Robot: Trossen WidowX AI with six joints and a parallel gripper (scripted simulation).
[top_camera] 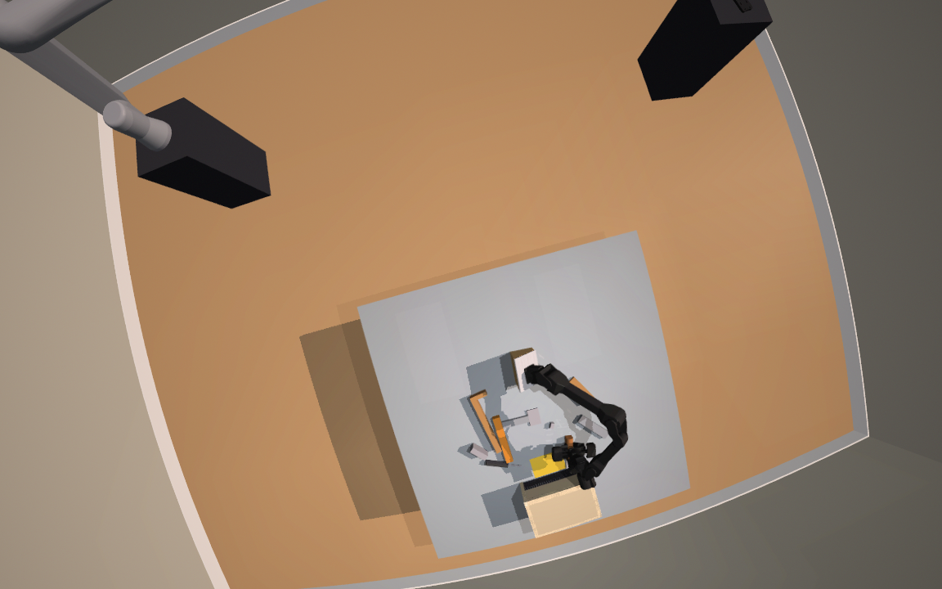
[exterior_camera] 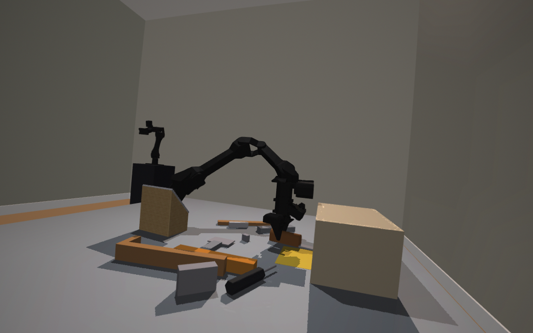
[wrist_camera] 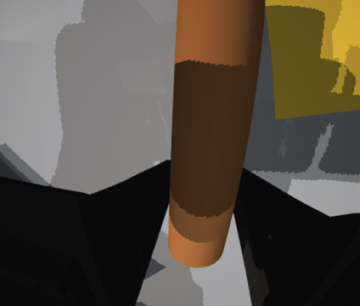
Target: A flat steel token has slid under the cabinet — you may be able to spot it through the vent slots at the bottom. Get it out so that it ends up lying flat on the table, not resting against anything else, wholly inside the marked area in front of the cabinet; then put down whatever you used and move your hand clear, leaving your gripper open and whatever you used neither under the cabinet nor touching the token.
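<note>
My gripper tip is 11 cm past the grey cube and 6 cm to the left of it. Also, from my gripper tip: grey bar 12 cm to the left, 5 cm behind; orange stick 17 cm behind, 15 cm to the left; grey t-shaped piece 17 cm to the right, 16 cm behind.
</note>
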